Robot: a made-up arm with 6 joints. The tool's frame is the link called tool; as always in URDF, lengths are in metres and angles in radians.
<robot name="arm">
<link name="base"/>
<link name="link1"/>
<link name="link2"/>
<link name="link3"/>
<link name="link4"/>
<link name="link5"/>
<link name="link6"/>
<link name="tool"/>
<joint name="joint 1" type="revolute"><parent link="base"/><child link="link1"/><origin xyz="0 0 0.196" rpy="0 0 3.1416"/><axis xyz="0 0 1"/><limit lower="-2.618" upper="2.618" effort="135" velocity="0.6"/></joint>
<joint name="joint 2" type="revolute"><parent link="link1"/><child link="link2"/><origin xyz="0 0 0" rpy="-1.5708 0 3.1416"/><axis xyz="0 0 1"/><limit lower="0" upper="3.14" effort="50" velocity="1.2"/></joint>
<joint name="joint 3" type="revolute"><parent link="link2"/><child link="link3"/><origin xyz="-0.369 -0.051 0" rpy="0 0 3.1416"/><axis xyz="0 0 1"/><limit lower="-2.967" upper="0" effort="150" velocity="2.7"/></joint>
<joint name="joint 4" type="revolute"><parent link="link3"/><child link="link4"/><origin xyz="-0.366 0.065 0" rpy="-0.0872 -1.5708 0"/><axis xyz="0 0 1"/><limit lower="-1.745" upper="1.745" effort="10" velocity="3"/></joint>
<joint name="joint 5" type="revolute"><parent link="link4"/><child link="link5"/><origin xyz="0 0 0" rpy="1.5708 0 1.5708"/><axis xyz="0 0 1"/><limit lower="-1.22" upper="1.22" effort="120" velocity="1.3"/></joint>
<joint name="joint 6" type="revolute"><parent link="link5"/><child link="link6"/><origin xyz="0.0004 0.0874 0" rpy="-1.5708 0 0"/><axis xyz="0 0 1"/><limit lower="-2.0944" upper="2.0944" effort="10" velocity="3.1"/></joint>
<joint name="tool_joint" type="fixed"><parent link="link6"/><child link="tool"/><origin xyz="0 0 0" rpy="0 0 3.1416"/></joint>
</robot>
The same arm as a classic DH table. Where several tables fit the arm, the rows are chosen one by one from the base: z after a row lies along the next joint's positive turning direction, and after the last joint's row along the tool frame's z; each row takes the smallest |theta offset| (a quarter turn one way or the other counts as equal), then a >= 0, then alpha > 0; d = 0 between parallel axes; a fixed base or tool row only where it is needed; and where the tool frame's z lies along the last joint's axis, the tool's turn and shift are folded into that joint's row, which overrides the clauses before.
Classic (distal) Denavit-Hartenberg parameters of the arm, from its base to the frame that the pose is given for. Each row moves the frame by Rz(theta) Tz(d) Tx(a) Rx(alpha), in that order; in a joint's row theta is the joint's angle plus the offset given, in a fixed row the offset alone. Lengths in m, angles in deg.
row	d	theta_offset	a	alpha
joint 1	0.196	0	0	-90
joint 2	0	7.87	-0.3725	0
joint 3	0	77.13	-0.0329	90
joint 4	0.3703	0	0	-90
joint 5	0	0	-0.0004	90
joint 6	0.0874	0	0	0
Joint limits (deg, base to tool): -150..150 0..179.91 -170..0 -99.98..99.98 -69.9..69.9 -120..120

